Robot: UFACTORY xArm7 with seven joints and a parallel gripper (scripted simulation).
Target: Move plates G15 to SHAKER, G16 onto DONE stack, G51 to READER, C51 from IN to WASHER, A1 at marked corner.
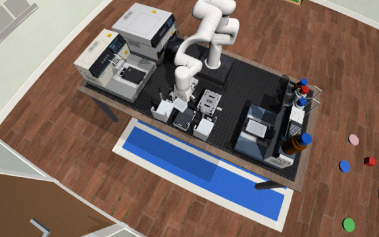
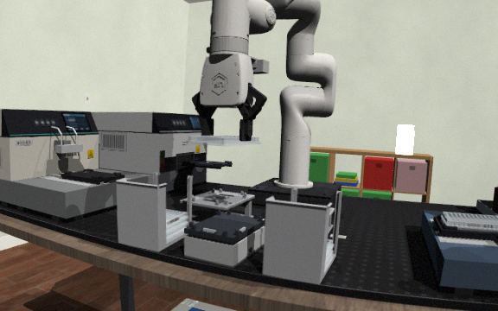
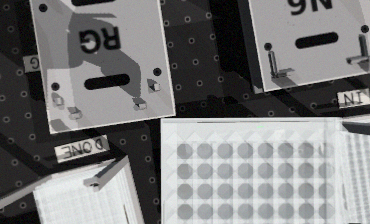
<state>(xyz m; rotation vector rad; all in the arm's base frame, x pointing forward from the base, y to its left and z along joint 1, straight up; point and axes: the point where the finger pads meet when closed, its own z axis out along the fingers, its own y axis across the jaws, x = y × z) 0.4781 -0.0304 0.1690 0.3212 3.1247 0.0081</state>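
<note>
Now: the reader's dark tray 470 mm behind my hand, 270 mm to the right of it and 120 mm below it. Also, from my hand: plate C51: 190 mm below, 170 mm to the left, 40 mm ahead; then washer nest: 460 mm to the right, 140 mm below, 110 mm behind; then DONE label: 220 mm below, 140 mm to the right, 50 mm behind.
</note>
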